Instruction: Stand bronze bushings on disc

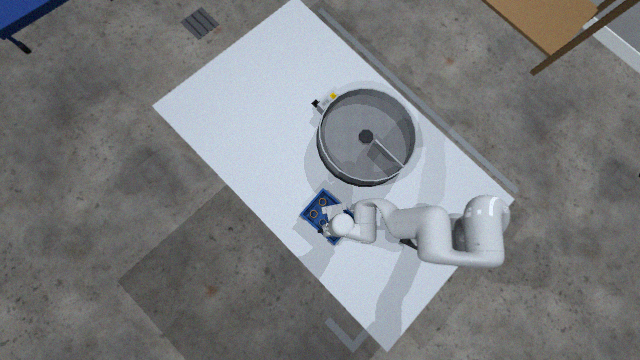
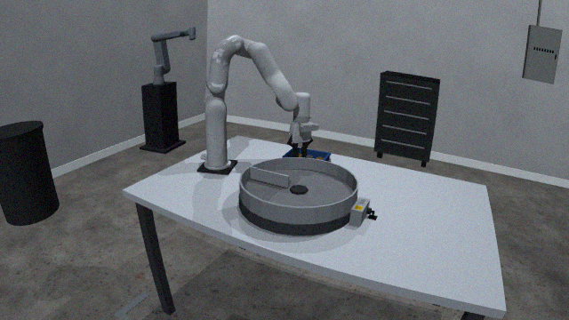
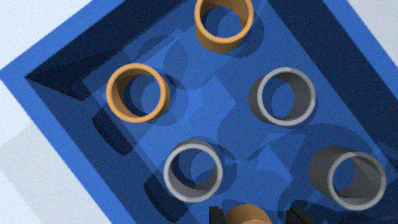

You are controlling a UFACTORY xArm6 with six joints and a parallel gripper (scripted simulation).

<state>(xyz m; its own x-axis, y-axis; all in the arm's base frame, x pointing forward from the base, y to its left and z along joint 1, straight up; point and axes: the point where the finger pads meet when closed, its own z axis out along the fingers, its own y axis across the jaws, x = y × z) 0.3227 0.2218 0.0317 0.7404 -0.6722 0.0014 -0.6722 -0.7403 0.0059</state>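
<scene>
My gripper is now 50 mm short of the blue crate, 30 mm to the left of it and 20 mm above it. Also, from my hand: turntable disc 120 mm ahead, 410 mm to the right, 10 mm above.
</scene>
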